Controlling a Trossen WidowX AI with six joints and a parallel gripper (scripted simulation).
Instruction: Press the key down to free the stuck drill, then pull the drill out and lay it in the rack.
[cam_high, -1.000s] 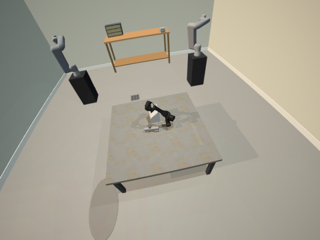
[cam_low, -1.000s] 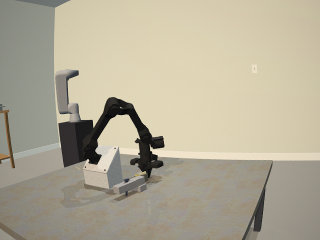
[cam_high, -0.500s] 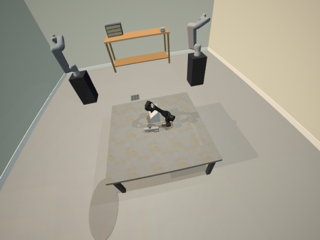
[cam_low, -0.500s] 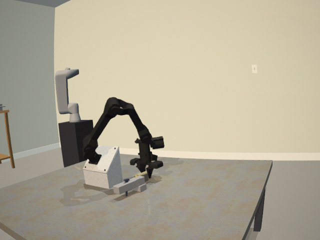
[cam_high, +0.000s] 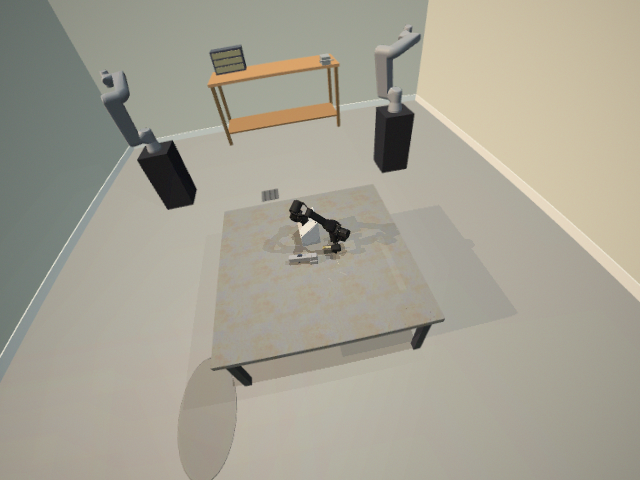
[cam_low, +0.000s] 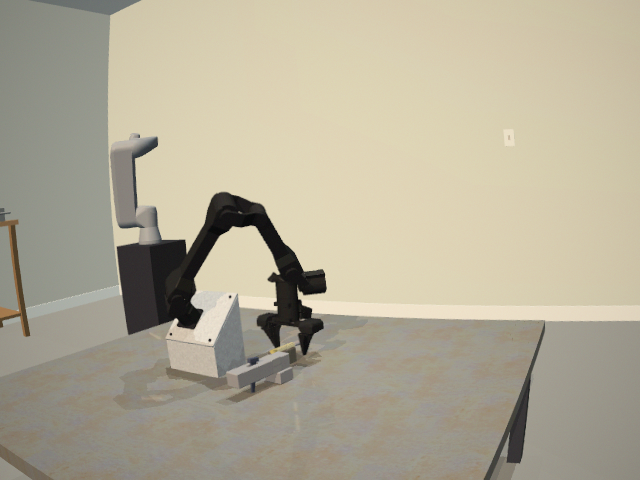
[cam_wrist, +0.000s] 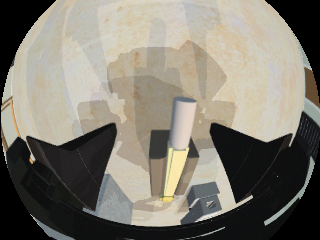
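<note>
My gripper tip is 3 cm to the left of the drill and 3 cm below it. The rest, counted from my gripper tip: grey block: 22 cm to the right, 5 cm ahead, 2 cm above; then dark blue key: 25 cm to the right, 5 cm ahead, 3 cm above.
</note>
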